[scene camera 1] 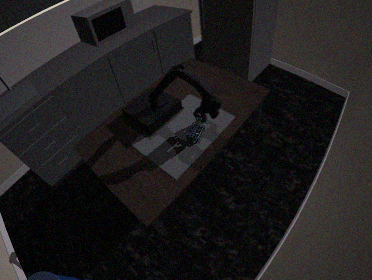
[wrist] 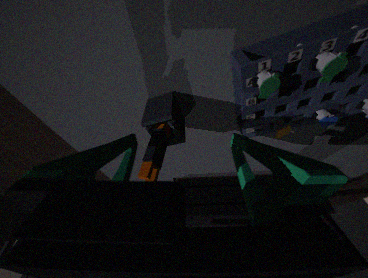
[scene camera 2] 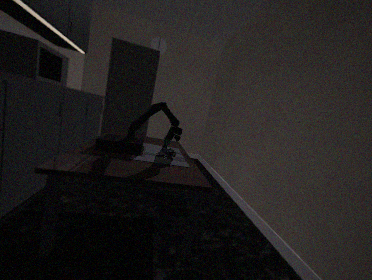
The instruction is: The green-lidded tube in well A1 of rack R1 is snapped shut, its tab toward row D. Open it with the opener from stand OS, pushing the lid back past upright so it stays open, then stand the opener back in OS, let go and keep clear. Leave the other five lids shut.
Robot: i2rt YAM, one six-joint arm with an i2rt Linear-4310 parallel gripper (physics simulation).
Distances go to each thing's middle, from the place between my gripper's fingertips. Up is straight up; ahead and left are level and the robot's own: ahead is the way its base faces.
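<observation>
Orange-tipped tool [wrist: 153,158], 20 mm left of my hand.
</observation>
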